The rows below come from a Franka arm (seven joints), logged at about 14 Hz.
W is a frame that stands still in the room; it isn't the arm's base.
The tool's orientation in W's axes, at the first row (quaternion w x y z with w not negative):
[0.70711, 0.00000, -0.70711, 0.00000]
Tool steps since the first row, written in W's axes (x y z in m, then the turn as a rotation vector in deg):
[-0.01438, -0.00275, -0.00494, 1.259, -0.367, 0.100]
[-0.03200, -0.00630, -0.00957, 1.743, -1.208, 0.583]
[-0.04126, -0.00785, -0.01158, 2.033, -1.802, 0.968]
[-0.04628, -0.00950, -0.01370, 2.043, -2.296, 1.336]
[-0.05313, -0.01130, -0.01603, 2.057, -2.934, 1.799]
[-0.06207, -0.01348, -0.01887, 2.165, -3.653, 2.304]
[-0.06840, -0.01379, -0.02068, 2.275, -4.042, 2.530]
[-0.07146, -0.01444, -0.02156, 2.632, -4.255, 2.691]
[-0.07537, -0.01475, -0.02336, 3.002, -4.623, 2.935]
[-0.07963, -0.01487, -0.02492, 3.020, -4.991, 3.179]
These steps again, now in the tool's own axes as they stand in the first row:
[-0.00494, -0.00275, 0.01438, 0.100, -0.367, -1.259]
[-0.00957, -0.00630, 0.03200, 0.583, -1.208, -1.743]
[-0.01158, -0.00785, 0.04126, 0.968, -1.802, -2.033]
[-0.01370, -0.00950, 0.04628, 1.336, -2.296, -2.043]
[-0.01603, -0.01130, 0.05313, 1.799, -2.934, -2.057]
[-0.01887, -0.01348, 0.06207, 2.304, -3.653, -2.165]
[-0.02068, -0.01379, 0.06840, 2.530, -4.042, -2.275]
[-0.02156, -0.01444, 0.07146, 2.691, -4.255, -2.632]
[-0.02336, -0.01475, 0.07537, 2.935, -4.623, -3.002]
[-0.02492, -0.01487, 0.07963, 3.179, -4.991, -3.020]

